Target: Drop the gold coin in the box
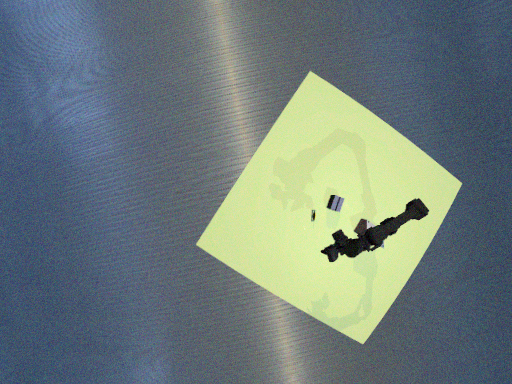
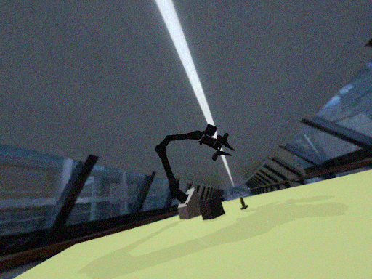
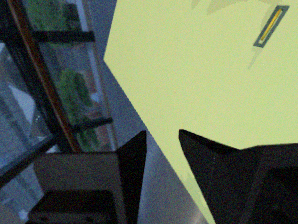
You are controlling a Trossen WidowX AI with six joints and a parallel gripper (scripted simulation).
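The gold coin is 260 mm below my gripper tip, 130 mm to the right of it and 50 mm ahead of it.
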